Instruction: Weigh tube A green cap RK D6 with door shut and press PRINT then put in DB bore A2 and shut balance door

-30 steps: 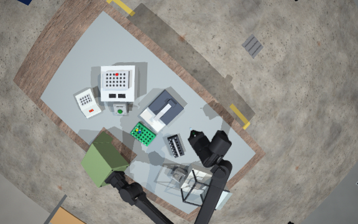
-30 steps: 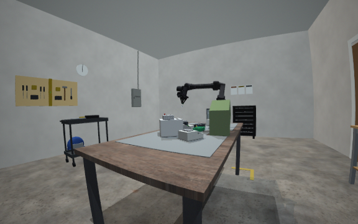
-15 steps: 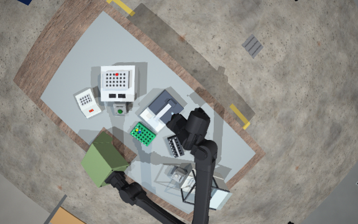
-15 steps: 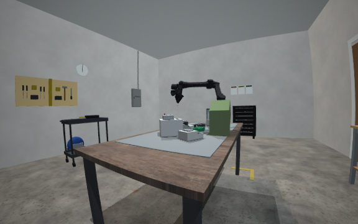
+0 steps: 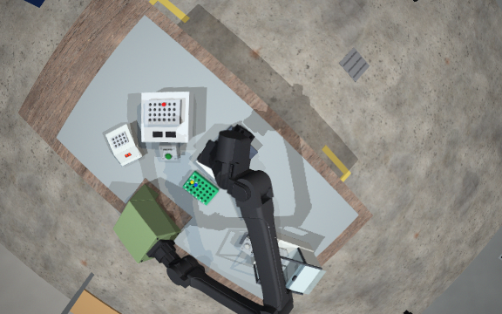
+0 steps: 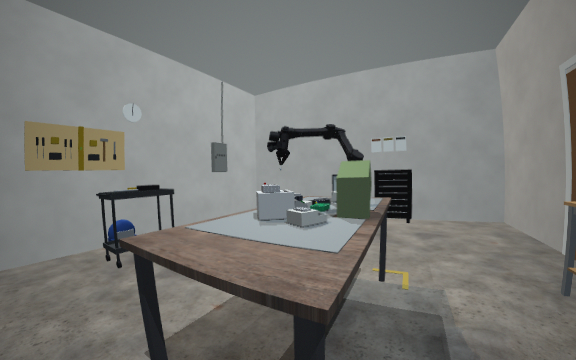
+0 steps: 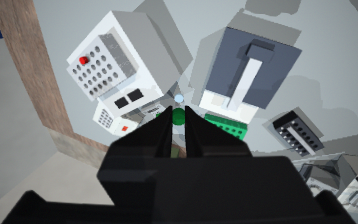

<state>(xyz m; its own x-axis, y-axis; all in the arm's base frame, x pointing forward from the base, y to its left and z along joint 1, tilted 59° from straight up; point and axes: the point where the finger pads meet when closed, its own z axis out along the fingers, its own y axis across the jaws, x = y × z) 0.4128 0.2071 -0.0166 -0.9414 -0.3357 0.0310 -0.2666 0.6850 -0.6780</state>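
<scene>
Now: hand 31 cm past the dry block DB, 26 cm above it and 25 cm to the right of it. The rest, counted from my hand: red-capped tube: 22 cm to the left, 13 cm below, 4 cm behind; green-capped tube: 2 cm below, 1 cm to the left; green tube rack RK: 28 cm below, 21 cm behind, 11 cm to the right.
</scene>
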